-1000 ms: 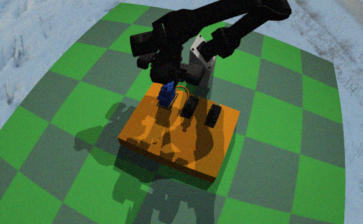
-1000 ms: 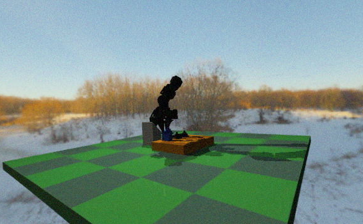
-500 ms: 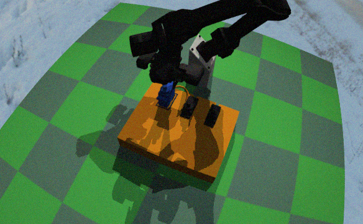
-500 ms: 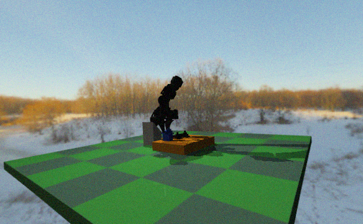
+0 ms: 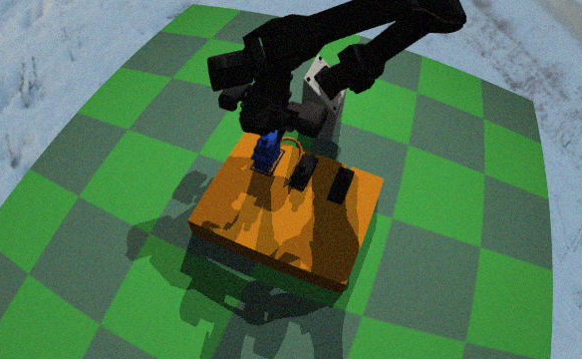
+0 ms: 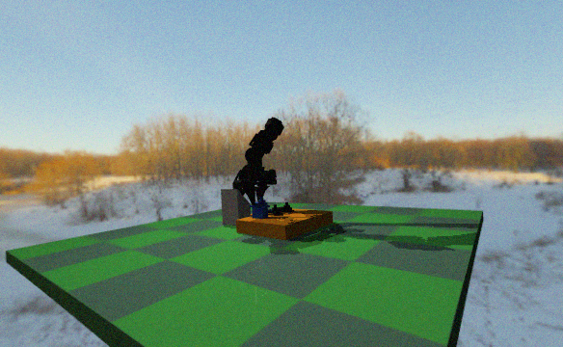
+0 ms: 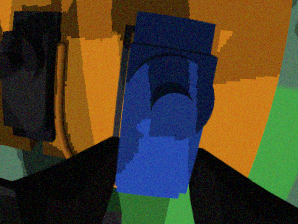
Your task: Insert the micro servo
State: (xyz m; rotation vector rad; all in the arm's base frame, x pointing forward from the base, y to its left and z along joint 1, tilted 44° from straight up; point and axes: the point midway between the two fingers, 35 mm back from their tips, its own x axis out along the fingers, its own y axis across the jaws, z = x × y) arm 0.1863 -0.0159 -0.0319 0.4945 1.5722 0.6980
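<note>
Right now my gripper tip is 11 cm short of the orange deck, 9 cm to the right of it and 7 cm above it.
</note>
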